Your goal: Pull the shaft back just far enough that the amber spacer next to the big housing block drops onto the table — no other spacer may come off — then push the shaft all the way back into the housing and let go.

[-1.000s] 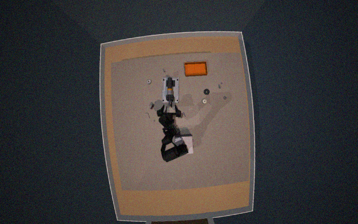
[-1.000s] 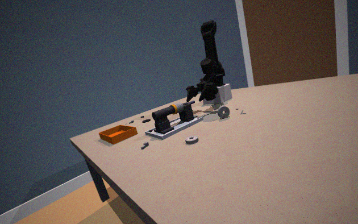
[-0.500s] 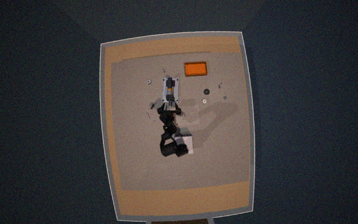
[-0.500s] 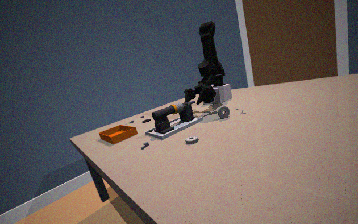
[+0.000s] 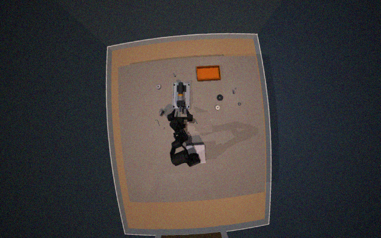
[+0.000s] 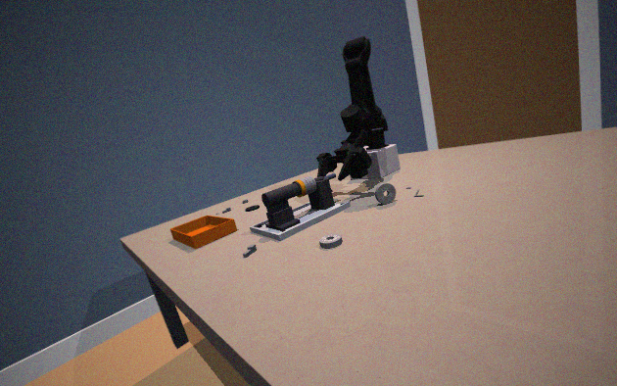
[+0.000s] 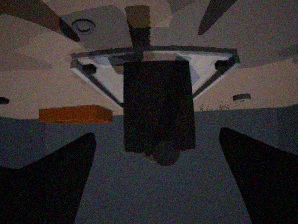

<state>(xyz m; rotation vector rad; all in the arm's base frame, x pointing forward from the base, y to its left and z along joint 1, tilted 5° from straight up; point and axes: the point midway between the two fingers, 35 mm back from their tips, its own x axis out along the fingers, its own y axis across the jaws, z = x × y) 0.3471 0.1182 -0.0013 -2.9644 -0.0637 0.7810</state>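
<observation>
My gripper tip is now 8 cm short of the grey spacer and 1 cm below it. Also, from my gripper tip: amber spacer (11 cm ahead, 1 cm to the left, 1 cm above); then orange tray (32 cm ahead, 22 cm to the right, 6 cm below).
</observation>
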